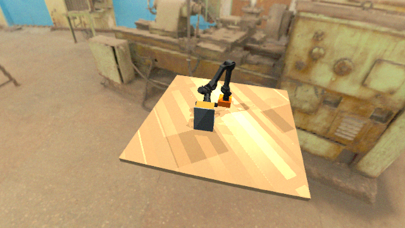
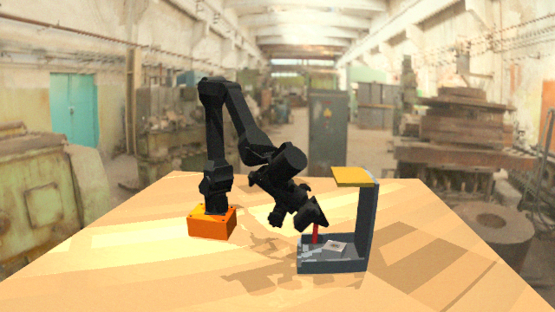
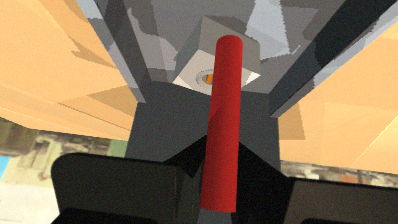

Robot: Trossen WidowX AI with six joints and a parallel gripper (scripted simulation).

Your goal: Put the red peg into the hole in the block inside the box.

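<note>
The box back wall is 90 mm ahead of my gripper tip, 20 mm above it and 10 mm to the right of it. Also, from my gripper tip: yellow roof: 130 mm above, 50 mm ahead, 10 mm to the right; then red peg: 30 mm behind, 10 mm below.
</note>
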